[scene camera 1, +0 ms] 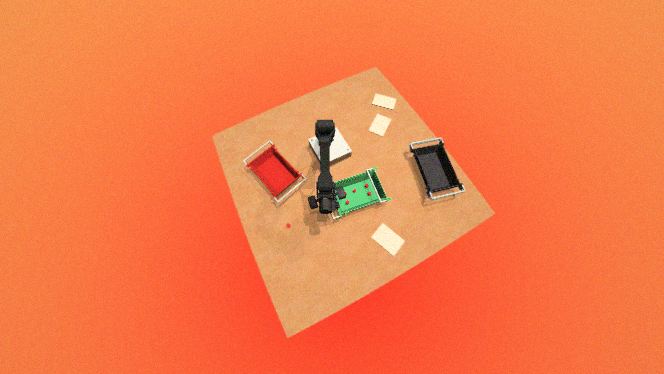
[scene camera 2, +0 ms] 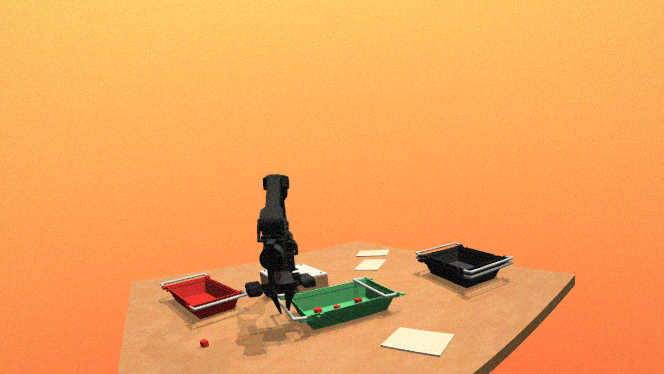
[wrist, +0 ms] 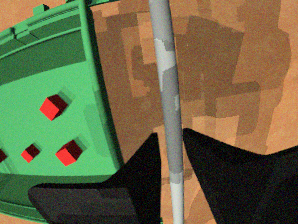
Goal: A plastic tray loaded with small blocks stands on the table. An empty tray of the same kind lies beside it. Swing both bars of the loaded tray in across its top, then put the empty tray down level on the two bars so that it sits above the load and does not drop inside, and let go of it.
Scene:
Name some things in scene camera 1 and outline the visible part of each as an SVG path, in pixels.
A red tray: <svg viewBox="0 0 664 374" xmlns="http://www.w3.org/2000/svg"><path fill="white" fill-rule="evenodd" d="M269 140L243 160L243 163L251 167L250 169L272 192L271 194L274 194L273 198L279 203L303 183L306 177L302 173L299 174L299 171L296 171L277 150L278 148L275 148L275 145ZM304 178L277 201L277 195L299 177ZM271 143L272 147L249 164L245 162L261 148Z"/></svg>

